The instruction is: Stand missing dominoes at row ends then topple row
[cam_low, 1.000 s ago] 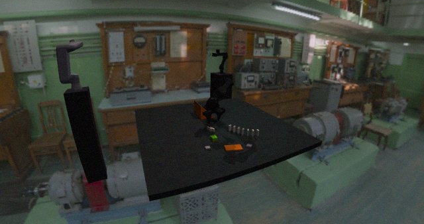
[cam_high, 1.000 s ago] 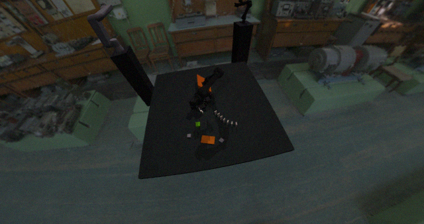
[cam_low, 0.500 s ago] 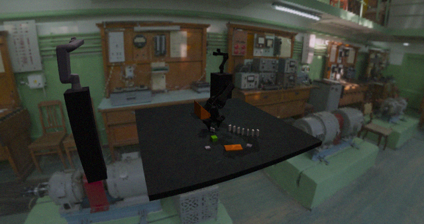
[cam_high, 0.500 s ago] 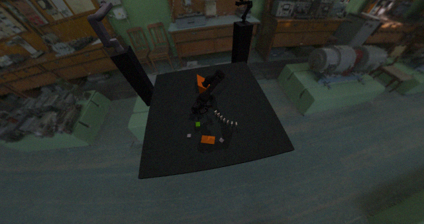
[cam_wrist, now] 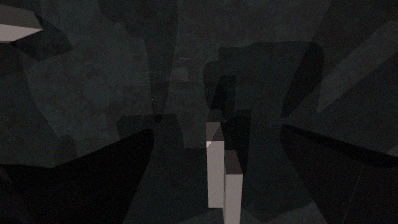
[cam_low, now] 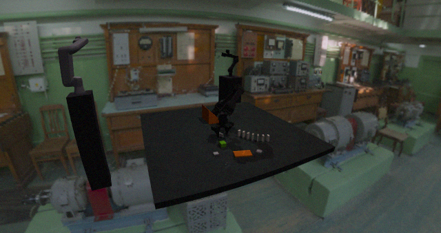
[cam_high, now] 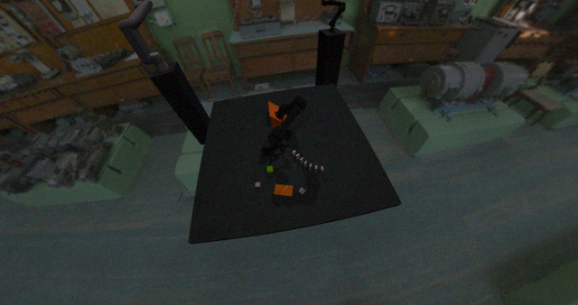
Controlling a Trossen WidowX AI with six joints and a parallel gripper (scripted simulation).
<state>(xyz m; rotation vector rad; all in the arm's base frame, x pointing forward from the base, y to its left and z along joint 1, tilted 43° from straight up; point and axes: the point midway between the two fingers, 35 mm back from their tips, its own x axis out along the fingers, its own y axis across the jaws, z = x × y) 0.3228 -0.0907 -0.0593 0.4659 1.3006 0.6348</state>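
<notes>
The green cube is 12 cm ahead of my gripper tip, 7 cm to the right of it and 1 cm above it. From my gripper tip the other things lie so: flat orange plate: 28 cm ahead, 2 cm to the right.
</notes>
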